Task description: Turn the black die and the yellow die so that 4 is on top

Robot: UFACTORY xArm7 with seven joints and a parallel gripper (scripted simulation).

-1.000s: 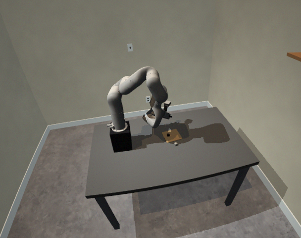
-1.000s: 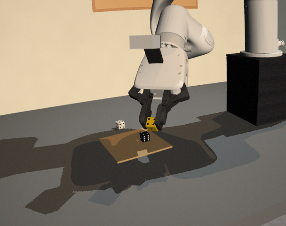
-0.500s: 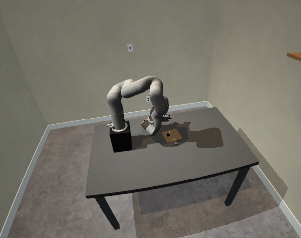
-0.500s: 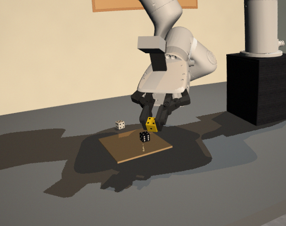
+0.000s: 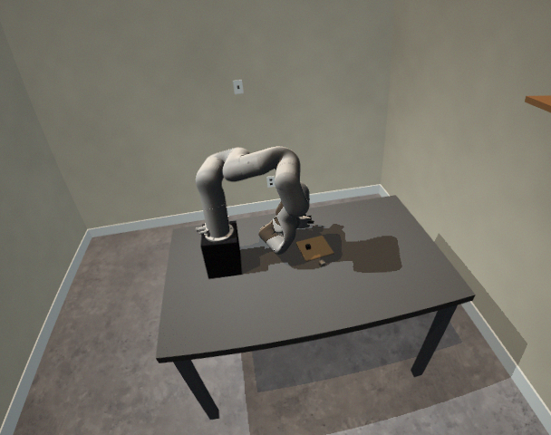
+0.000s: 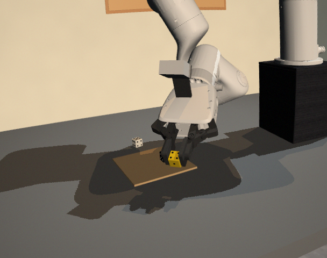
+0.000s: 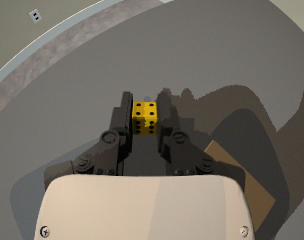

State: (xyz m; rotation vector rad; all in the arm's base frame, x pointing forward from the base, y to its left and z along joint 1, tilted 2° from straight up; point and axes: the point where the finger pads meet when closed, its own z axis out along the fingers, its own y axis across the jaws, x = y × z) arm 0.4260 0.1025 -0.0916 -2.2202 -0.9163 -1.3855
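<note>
Now: the black die 13 cm to the right of my hand, 7 cm below it and 4 cm behind it. Round my hand: tan mat 13 cm to the right, 8 cm below, 1 cm behind; yellow die 1 cm to the left, 1 cm below, 1 cm ahead; white die 25 cm to the right, 7 cm below, 2 cm behind.
</note>
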